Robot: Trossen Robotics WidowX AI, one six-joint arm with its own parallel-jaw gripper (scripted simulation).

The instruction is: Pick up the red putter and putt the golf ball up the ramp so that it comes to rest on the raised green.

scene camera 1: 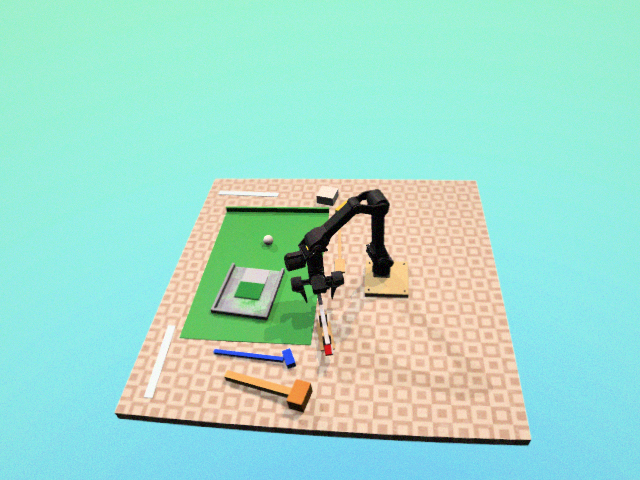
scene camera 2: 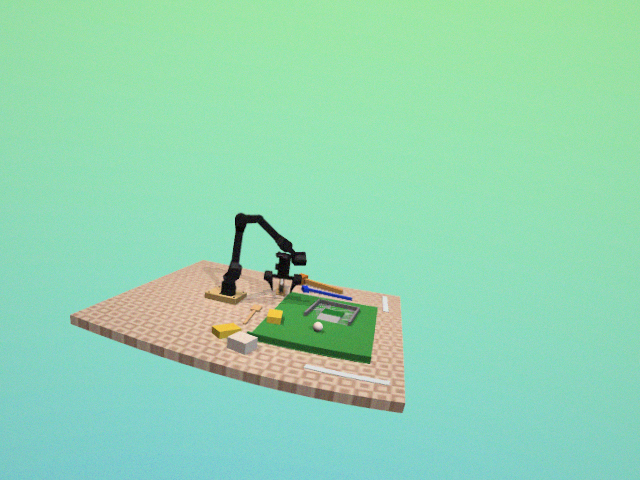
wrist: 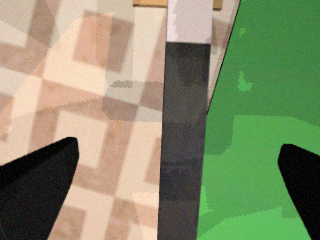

Labels:
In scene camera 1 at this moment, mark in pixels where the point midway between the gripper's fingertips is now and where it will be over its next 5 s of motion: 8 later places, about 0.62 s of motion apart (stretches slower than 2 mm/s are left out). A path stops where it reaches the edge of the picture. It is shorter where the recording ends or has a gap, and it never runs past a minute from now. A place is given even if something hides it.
My gripper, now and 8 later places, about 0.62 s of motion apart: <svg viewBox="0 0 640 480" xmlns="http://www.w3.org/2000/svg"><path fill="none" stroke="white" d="M319 300L320 301L318 287L310 276L302 255L304 233L316 215L318 219L318 224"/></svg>

